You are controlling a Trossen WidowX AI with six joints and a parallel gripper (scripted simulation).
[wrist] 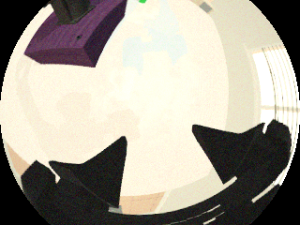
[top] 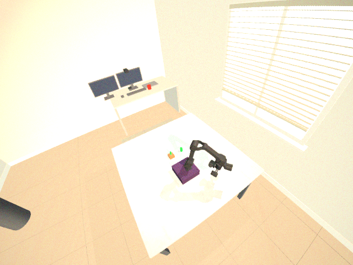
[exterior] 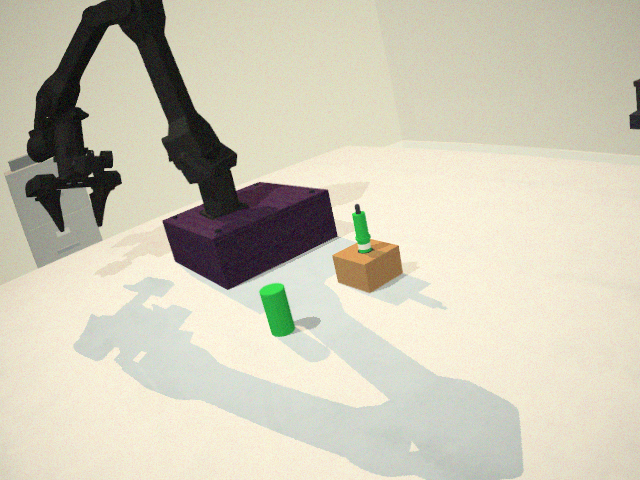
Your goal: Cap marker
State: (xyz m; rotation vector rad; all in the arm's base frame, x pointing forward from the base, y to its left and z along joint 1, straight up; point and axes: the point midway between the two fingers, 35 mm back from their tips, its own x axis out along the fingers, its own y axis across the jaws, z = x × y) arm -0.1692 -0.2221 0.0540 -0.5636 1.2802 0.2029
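My gripper tip is now 450 mm short of the green cap, 170 mm to the right of it and 70 mm above it. Round my gripper tip: holder block: 420 mm ahead, 310 mm to the left, 80 mm below.
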